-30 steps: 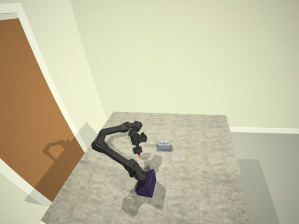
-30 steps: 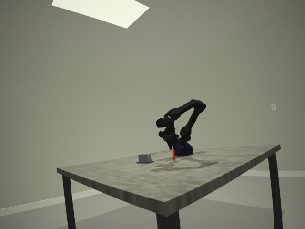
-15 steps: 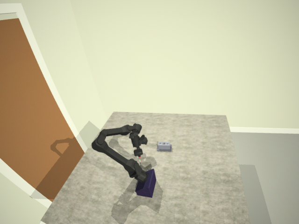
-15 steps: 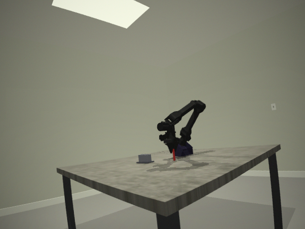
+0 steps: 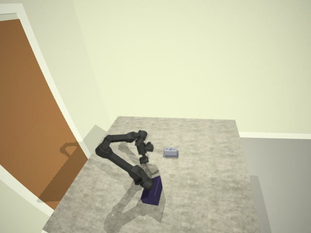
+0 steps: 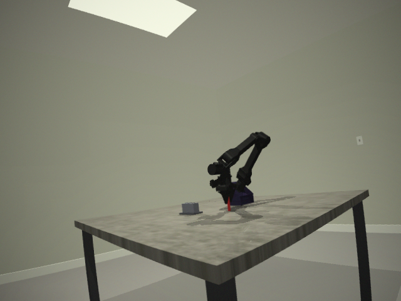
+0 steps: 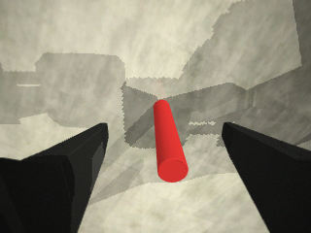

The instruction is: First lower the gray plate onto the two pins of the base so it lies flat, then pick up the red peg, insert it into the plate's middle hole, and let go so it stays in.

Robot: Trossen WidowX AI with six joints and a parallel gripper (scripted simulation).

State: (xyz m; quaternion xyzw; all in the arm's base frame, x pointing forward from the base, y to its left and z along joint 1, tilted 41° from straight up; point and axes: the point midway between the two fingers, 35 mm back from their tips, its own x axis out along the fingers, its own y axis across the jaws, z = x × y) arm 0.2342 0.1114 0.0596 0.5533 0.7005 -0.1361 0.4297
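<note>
Right now the gray plate is 18 cm to the right of my gripper tip and 12 cm ahead of it. From my gripper tip the other things lie so: pin base (18 cm to the right, 12 cm ahead, 3 cm below); red peg (right at my gripper tip).
</note>
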